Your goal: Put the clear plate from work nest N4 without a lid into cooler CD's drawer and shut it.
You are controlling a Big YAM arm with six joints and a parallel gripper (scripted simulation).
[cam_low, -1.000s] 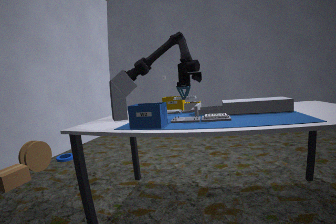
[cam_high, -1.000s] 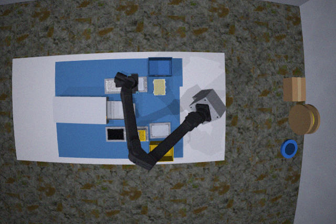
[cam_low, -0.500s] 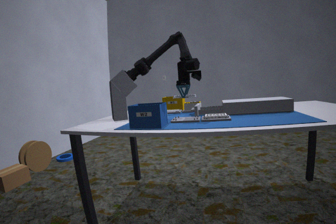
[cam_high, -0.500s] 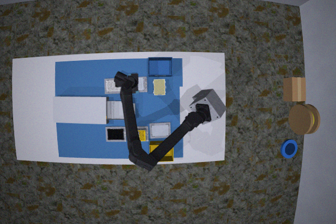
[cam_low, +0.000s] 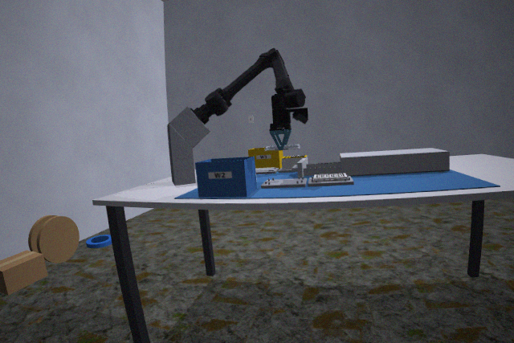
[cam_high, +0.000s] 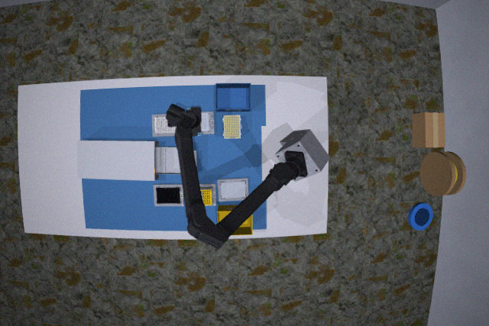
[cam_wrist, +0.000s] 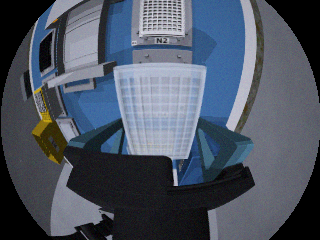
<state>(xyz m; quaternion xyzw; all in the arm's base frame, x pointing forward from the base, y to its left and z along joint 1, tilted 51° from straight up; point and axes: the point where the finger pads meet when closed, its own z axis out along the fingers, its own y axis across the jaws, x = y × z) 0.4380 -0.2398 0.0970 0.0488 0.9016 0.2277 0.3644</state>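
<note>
Right now the drawer is 200 mm to the left of my hand, 160 mm ahead of it and 120 mm below it. Also, from my hand: blue bin W2 (170 mm behind, 140 mm to the right, 110 mm below); then grey nest (140 mm below); then clear plate (right at my hand).
</note>
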